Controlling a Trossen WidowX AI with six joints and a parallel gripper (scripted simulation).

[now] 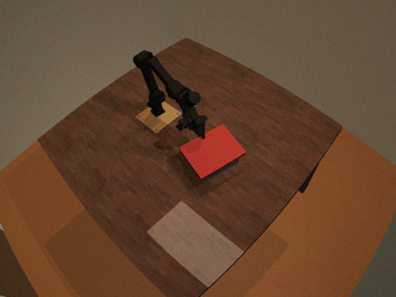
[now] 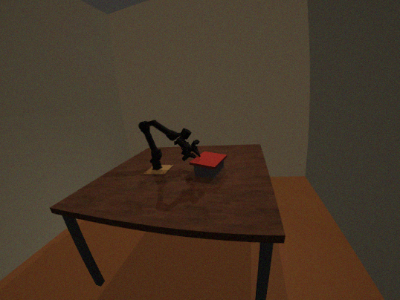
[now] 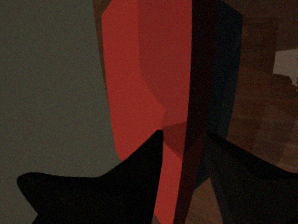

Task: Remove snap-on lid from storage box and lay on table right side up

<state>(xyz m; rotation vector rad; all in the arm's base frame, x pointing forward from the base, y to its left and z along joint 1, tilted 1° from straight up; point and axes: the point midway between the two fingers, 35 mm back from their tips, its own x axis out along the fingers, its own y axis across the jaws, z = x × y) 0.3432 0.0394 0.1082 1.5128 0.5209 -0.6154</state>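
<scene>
Right now the lid is 80 mm ahead of my gripper tip. From my gripper tip the other things lie so: storage box (80 mm ahead, 50 mm below).
</scene>
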